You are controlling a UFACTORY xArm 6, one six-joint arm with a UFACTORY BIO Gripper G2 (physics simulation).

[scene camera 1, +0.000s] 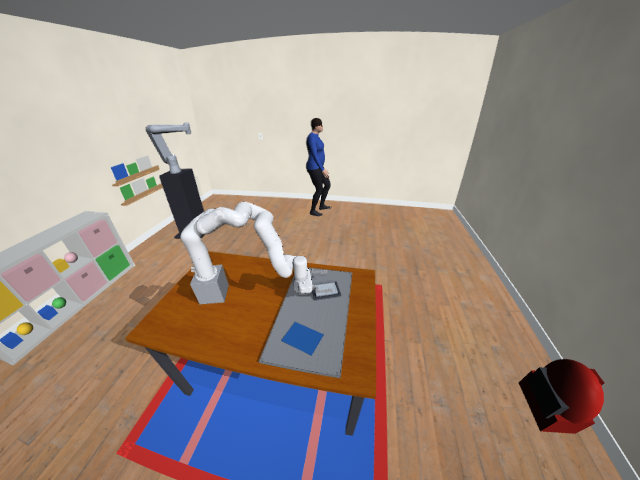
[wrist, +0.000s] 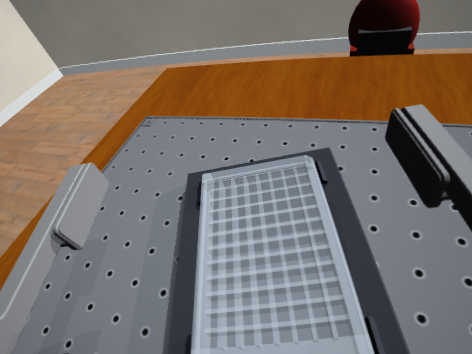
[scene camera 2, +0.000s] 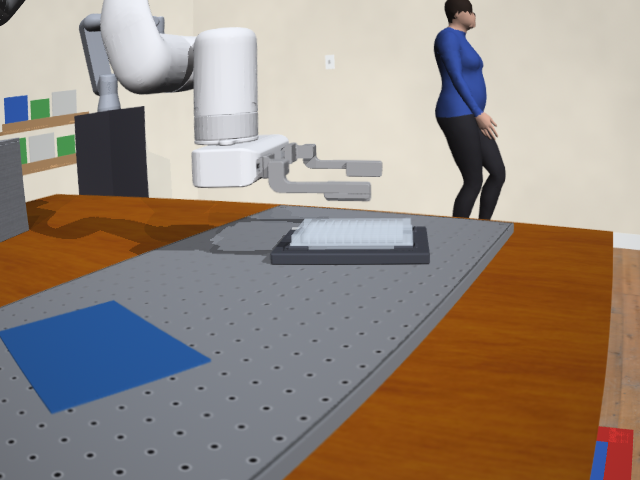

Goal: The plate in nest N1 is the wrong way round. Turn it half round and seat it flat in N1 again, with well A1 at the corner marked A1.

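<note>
A clear, ribbed well plate sits in the dark nest on the grey perforated board, and looks level. No A1 mark or nest label can be read, so its orientation cannot be told. My gripper is open with nothing between its fingers. The fingers are roughly level and hang above the plate, apart from it. In the wrist view one finger is left of the nest and the other right of it. The near end of plate and nest is cut off there.
The grey board lies on the wooden table. A flat blue square lies on the board, nearer scene camera 2 than the nest. A person stands beyond the table.
</note>
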